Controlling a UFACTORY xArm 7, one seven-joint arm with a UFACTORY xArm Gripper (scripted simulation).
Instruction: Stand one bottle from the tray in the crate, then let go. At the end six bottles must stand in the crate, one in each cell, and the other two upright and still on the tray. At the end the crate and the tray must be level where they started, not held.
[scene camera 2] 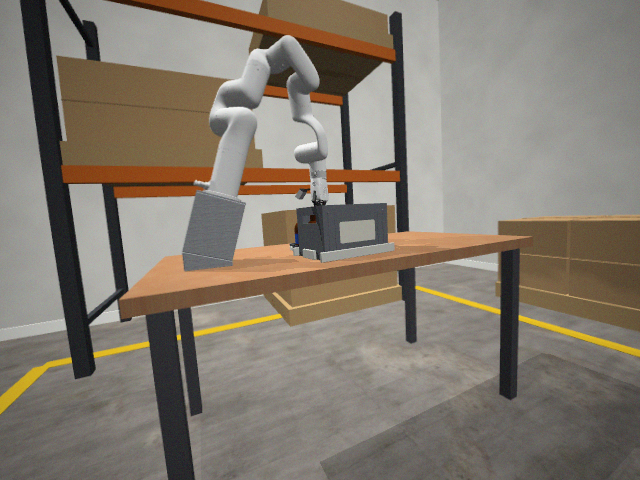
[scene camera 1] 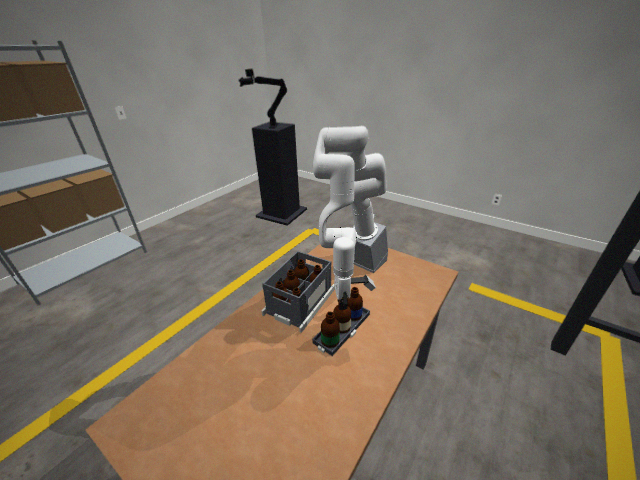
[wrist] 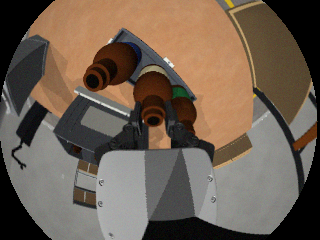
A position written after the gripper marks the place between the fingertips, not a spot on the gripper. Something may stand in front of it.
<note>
In view: the gripper [wrist: 153, 108], a bottle [wrist: 152, 88], a crate [scene camera 2: 337, 227] and a dark tray [wrist: 149, 56].
The crate is seen too in scene camera 1 [scene camera 1: 297, 311] and in the wrist view [wrist: 87, 124].
</note>
